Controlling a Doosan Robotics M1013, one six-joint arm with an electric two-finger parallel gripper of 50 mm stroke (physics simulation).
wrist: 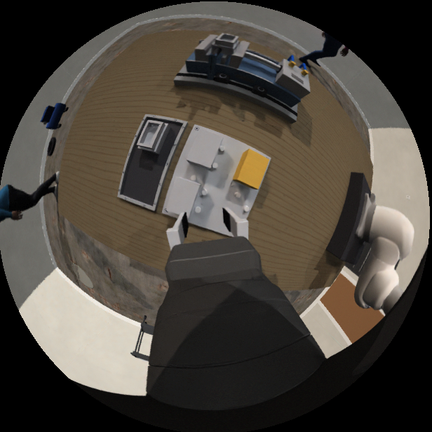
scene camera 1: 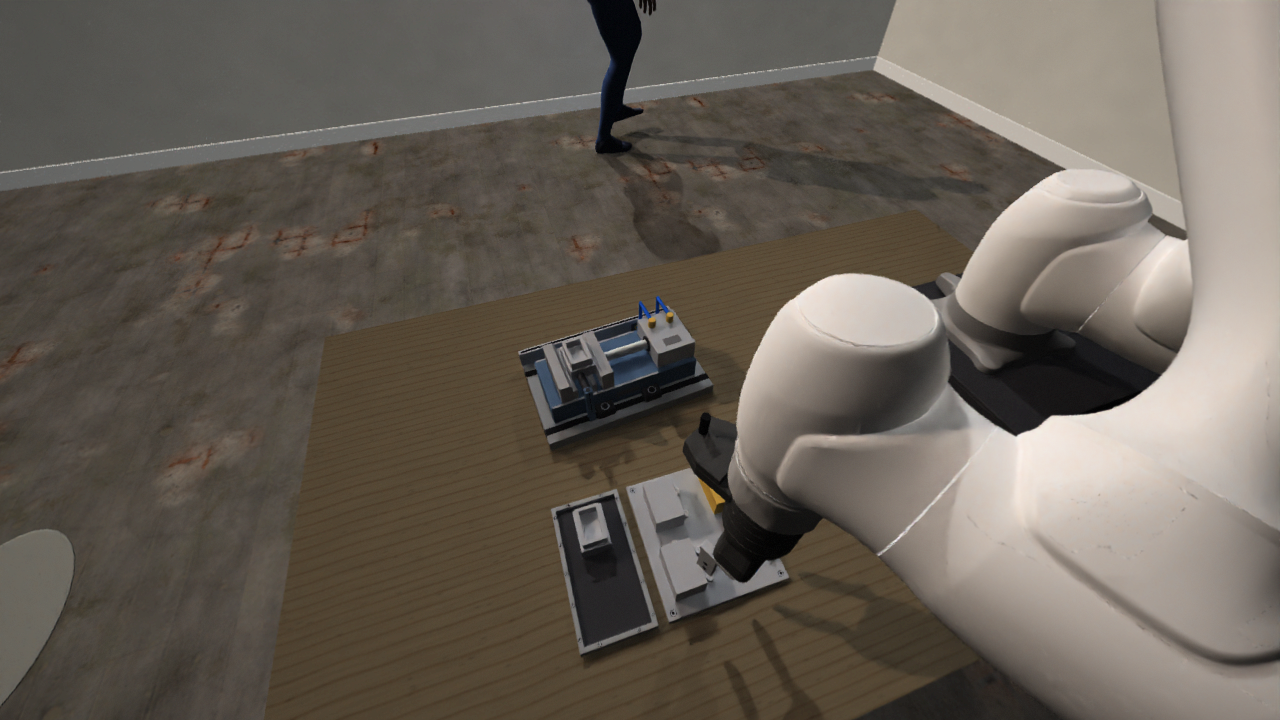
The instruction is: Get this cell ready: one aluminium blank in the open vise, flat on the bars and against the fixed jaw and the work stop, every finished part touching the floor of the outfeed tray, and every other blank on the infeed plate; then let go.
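Frame: origin at the arm's base, x ahead, y left, z up, level; centimetres.
Where they show: gripper, between the fingertips: (scene camera 1: 720, 550); arm's base, origin of its link: (scene camera 1: 988, 328).
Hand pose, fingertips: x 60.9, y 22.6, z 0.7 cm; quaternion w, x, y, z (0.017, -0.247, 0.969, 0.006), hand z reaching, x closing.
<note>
Things, the pixels of their centre, and the offset from my fingertips. "*": a spot on its surface instead.
- vise, middle of its body: (scene camera 1: 614, 362) dz -3.3, dx +4.8, dy -35.7 cm
- grey part with a pocketed top, middle of its body: (scene camera 1: 577, 357) dz +1.5, dx +11.0, dy -34.6 cm
- pocketed part, middle of its body: (scene camera 1: 591, 528) dz -5.9, dx +14.7, dy -9.4 cm
- infeed plate, a spot on its surface: (scene camera 1: 729, 590) * dz -7.4, dx -1.0, dy +3.1 cm
- far grey blank, middle of its body: (scene camera 1: 663, 504) dz -5.6, dx +4.1, dy -9.8 cm
- yellow block, middle of its body: (scene camera 1: 720, 486) dz -5.6, dx -4.9, dy -10.0 cm
The vise (scene camera 1: 666, 340) (wrist: 295, 77) stands at the back. A grey part with a pocketed top (scene camera 1: 575, 353) (wrist: 227, 40) sits between its jaws; its seating is hidden. Another pocketed part (scene camera 1: 590, 528) (wrist: 151, 136) is at the far end of the dark outfeed tray (scene camera 1: 613, 604) (wrist: 140, 185); its floor contact is unclear. The infeed plate (scene camera 1: 729, 590) (wrist: 215, 205) bears a far grey blank (scene camera 1: 664, 504) (wrist: 205, 148), a near grey blank (scene camera 1: 682, 568) (wrist: 183, 195) and a yellow block (scene camera 1: 712, 495) (wrist: 252, 168). My gripper (scene camera 1: 707, 561) (wrist: 204, 217) is open and empty above the plate's near part.
Small white pegs (wrist: 221, 149) (wrist: 246, 208) stand on the plate. The tray lies close along the plate's left side. The dark robot base (wrist: 347, 217) is at the right in the wrist view. A person (scene camera 1: 614, 76) (wrist: 327, 47) stands beyond the table.
</note>
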